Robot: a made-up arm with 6 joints. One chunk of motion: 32 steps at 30 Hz.
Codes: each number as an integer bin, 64 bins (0 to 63) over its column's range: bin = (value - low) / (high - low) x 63, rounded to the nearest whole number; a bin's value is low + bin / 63 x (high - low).
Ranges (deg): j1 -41..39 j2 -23..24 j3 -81..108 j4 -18..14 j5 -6..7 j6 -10..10
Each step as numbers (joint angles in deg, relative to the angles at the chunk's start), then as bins.
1 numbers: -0.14 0.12 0.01 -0.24 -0.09 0.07
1 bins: 32 31 27 35 29 32
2 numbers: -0.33 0.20 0.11 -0.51 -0.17 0.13
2 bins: 32 31 27 34 28 32
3 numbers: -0.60 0.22 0.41 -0.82 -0.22 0.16
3 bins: 32 31 27 34 28 32
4 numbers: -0.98 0.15 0.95 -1.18 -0.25 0.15
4 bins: 32 31 27 33 28 32
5 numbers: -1.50 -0.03 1.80 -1.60 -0.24 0.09
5 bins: 31 31 28 32 28 32
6 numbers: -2.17 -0.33 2.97 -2.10 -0.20 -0.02
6 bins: 31 30 28 31 28 31
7 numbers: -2.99 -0.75 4.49 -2.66 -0.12 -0.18
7 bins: 30 30 28 30 28 31
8 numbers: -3.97 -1.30 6.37 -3.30 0.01 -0.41
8 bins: 29 29 29 29 29 30
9 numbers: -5.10 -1.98 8.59 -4.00 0.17 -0.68
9 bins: 28 28 30 28 30 29
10 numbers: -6.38 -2.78 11.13 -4.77 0.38 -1.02
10 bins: 27 27 31 26 31 28
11 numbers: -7.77 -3.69 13.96 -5.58 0.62 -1.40
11 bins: 26 26 32 24 32 27
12 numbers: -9.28 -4.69 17.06 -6.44 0.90 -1.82
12 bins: 25 25 33 23 33 26
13 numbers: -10.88 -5.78 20.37 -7.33 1.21 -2.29
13 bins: 24 23 34 21 35 24
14 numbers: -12.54 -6.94 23.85 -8.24 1.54 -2.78
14 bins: 22 22 35 19 37 23
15 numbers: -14.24 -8.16 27.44 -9.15 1.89 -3.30
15 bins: 21 20 36 17 38 21
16 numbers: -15.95 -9.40 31.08 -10.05 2.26 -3.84
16 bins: 20 18 37 16 40 19
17 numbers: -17.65 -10.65 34.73 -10.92 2.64 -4.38
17 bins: 18 17 39 14 42 18
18 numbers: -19.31 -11.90 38.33 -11.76 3.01 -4.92
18 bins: 17 15 40 12 44 16
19 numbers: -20.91 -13.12 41.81 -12.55 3.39 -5.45
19 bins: 16 13 41 11 46 14
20 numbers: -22.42 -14.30 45.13 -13.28 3.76 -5.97
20 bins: 15 12 42 9 47 13
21 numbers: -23.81 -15.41 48.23 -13.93 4.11 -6.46
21 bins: 14 10 43 8 49 11
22 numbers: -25.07 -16.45 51.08 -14.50 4.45 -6.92
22 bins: 13 9 44 7 51 10
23 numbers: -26.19 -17.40 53.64 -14.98 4.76 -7.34
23 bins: 12 8 45 6 52 8
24 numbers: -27.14 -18.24 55.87 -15.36 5.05 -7.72
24 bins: 11 6 46 5 54 7
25 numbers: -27.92 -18.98 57.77 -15.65 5.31 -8.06
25 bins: 10 5 46 5 55 6
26 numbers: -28.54 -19.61 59.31 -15.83 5.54 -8.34
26 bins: 10 5 47 4 56 5
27 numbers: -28.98 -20.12 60.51 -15.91 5.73 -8.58
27 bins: 9 4 47 4 57 4
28 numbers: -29.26 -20.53 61.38 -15.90 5.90 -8.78
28 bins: 9 3 47 4 58 4
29 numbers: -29.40 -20.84 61.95 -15.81 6.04 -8.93
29 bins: 9 3 48 4 58 3
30 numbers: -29.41 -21.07 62.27 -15.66 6.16 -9.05
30 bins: 9 3 48 5 59 3
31 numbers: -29.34 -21.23 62.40 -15.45 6.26 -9.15
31 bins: 9 2 48 5 59 3
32 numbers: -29.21 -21.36 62.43 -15.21 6.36 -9.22
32 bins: 9 2 48 5 60 2
